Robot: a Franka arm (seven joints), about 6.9 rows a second.
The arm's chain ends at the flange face. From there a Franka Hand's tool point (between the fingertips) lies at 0.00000 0.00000 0.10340 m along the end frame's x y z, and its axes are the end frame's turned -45 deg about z.
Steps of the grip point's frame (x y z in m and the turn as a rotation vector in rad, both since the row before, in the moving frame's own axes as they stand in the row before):
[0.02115 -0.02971 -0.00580 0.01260 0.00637 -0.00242]
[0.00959 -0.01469 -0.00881 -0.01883 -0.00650 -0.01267]
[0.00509 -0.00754 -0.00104 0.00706 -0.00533 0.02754]
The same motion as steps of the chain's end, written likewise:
[-0.00560 -0.03458 -0.00579 0.01341 -0.00441 -0.00242]
[-0.00452 -0.01901 -0.00879 -0.01791 0.00872 -0.01267]
[-0.00083 -0.00879 -0.00104 0.00122 -0.00876 0.02754]

